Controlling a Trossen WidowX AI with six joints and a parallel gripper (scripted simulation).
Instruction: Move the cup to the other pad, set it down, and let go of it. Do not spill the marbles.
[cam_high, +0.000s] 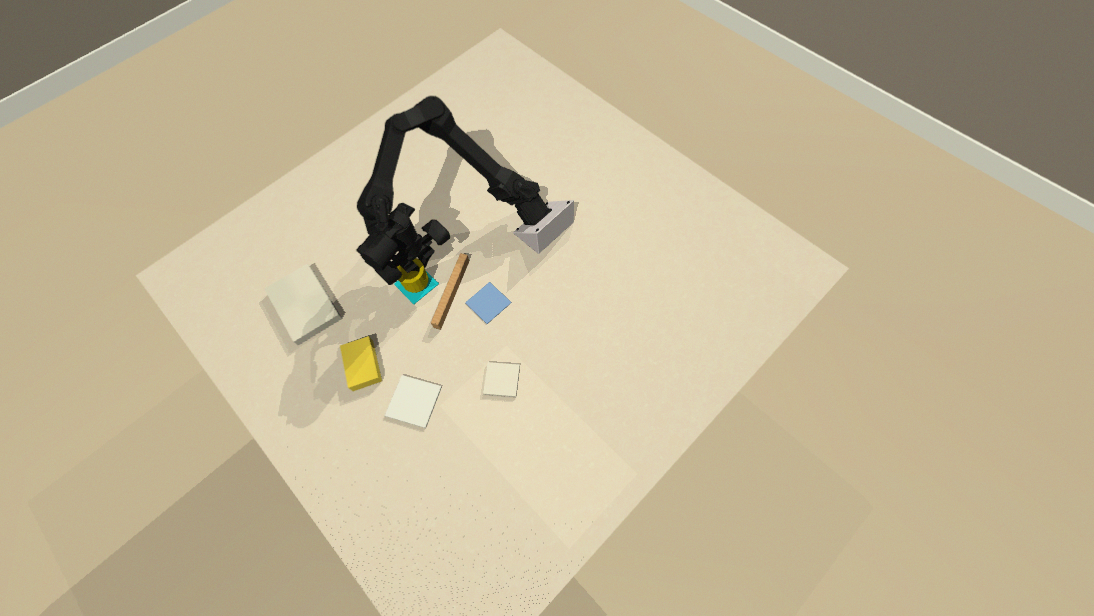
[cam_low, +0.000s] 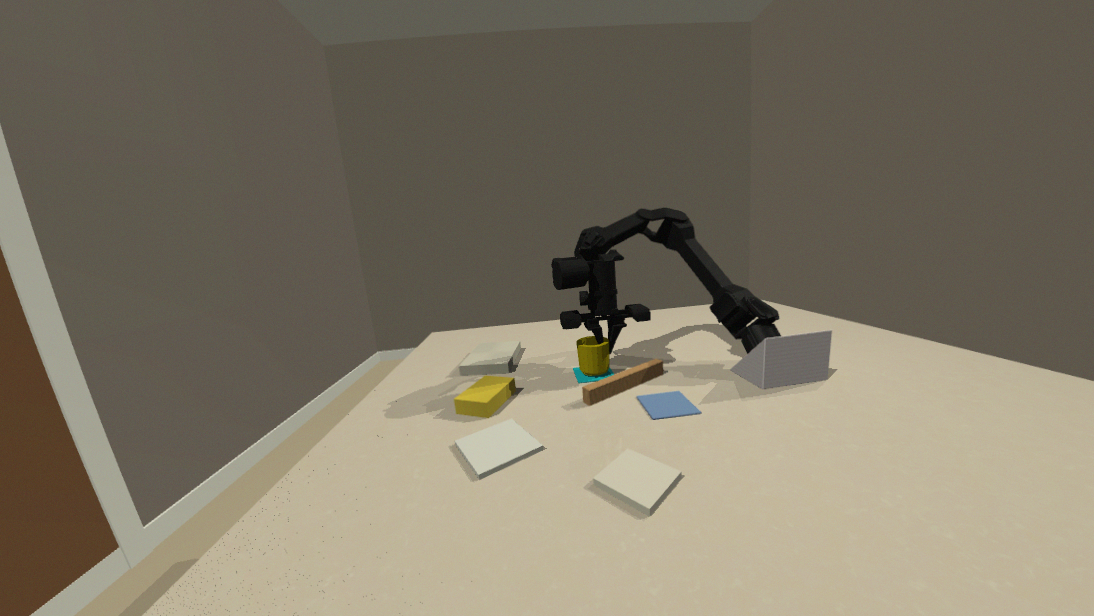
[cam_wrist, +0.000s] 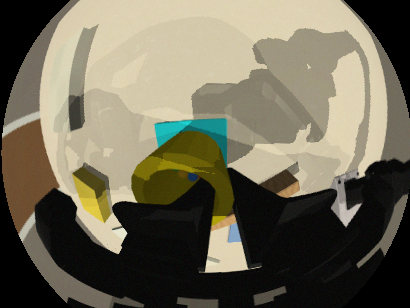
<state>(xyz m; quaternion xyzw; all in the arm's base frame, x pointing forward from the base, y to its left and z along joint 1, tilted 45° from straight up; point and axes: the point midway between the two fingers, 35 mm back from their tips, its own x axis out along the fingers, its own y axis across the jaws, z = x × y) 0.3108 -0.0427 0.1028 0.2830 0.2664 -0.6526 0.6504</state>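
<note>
The yellow cup lies 2 cm ahead of my gripper tip. From my gripper tip the other things lie so: wooden bar 9 cm to the left, 4 cm below, 2 cm behind; blue marble 3 cm ahead, 2 cm to the left, 2 cm below; cyan pad 5 cm below, 3 cm ahead.
</note>
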